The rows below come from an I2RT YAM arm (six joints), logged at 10 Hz.
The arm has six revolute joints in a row. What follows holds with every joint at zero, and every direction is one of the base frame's.
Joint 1 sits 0.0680 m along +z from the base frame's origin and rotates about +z.
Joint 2 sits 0.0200 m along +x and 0.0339 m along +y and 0.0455 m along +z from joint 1 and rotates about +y.
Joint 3 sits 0.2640 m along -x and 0.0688 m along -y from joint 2 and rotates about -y.
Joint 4 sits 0.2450 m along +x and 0.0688 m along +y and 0.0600 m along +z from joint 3 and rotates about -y.
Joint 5 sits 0.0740 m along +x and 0.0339 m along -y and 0.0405 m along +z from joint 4 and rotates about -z.
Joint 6 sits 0.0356 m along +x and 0.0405 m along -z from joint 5 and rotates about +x.
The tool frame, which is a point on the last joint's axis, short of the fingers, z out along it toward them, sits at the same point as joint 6; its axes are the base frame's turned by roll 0.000, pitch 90.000 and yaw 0.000 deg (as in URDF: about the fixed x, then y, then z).
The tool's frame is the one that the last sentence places.
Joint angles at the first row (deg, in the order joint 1, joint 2, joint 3, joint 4, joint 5, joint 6):
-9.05, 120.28, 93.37, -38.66, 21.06, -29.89
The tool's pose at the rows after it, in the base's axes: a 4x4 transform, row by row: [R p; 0 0 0 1], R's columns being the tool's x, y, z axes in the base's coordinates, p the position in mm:
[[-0.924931 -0.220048 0.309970 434.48], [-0.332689 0.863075 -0.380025 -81.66], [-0.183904 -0.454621 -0.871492 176.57], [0 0 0 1]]
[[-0.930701 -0.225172 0.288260 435.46], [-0.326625 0.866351 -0.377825 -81.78], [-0.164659 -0.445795 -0.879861 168.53], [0 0 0 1]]
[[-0.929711 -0.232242 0.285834 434.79], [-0.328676 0.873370 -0.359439 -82.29], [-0.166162 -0.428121 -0.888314 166.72], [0 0 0 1]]
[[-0.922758 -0.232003 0.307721 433.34], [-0.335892 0.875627 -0.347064 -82.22], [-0.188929 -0.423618 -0.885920 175.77], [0 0 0 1]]
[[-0.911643 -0.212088 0.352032 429.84], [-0.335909 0.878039 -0.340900 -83.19], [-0.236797 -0.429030 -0.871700 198.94], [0 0 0 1]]
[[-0.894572 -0.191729 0.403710 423.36], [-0.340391 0.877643 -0.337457 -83.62], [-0.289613 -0.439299 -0.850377 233.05], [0 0 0 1]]
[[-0.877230 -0.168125 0.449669 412.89], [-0.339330 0.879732 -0.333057 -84.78], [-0.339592 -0.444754 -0.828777 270.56], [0 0 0 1]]
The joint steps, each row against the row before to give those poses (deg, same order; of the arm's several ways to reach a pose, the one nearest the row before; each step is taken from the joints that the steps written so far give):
-0.09, 0.77, -0.74, -0.11, -2.04, -0.30
0.01, 1.18, 0.18, -0.43, 0.09, 0.35
-0.16, 0.11, -0.13, -0.19, -1.14, -0.08
-0.10, -1.28, -0.03, -0.07, -0.98, -0.34
-0.27, -2.86, 0.58, -0.68, -0.91, 0.00
-0.27, -3.75, 1.71, -2.15, -0.85, -0.23
-0.48, -3.84, 2.53, -3.35, -0.97, -0.04

